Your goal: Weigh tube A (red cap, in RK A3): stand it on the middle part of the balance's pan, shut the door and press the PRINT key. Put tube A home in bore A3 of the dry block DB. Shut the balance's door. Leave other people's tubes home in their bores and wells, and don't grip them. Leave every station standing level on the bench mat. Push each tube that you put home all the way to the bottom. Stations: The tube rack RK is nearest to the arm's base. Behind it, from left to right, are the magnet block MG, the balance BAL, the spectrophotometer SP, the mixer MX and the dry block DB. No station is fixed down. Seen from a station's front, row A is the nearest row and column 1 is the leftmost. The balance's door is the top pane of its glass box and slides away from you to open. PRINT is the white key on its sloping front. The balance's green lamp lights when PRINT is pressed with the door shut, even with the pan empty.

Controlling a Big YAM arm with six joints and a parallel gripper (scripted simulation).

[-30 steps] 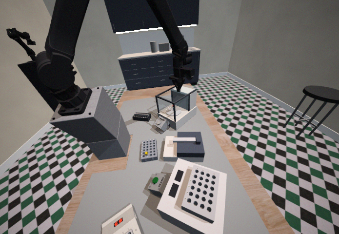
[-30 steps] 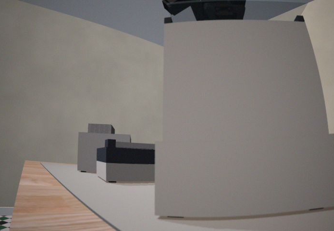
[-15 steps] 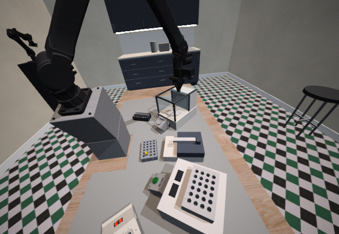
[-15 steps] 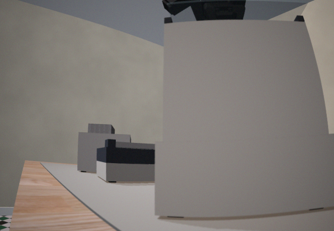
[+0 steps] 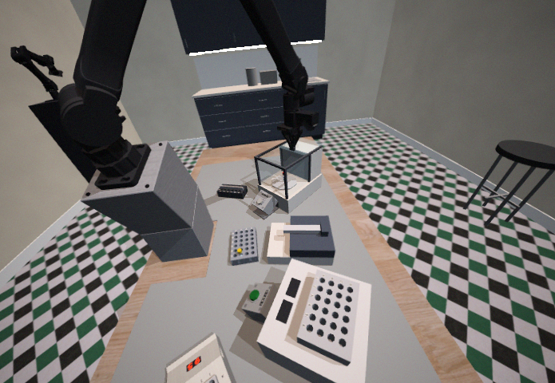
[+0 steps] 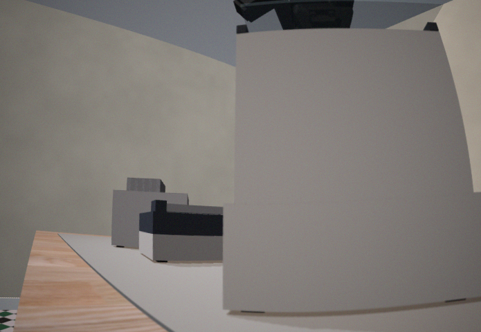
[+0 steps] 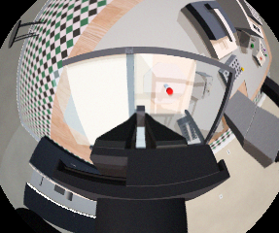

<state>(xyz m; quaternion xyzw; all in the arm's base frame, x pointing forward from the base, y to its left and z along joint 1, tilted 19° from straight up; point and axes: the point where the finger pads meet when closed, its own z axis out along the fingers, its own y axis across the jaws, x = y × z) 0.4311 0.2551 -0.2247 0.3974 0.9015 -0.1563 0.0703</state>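
My gripper is now 2 cm to the right of the balance door, 2 cm short of it and 1 cm above it. Round my hand: magnet block: 30 cm behind, 20 cm below, 2 cm to the left; then spectrophotometer: 33 cm to the right, 16 cm below, 2 cm behind; then tube rack: 30 cm to the right, 22 cm behind, 21 cm below.
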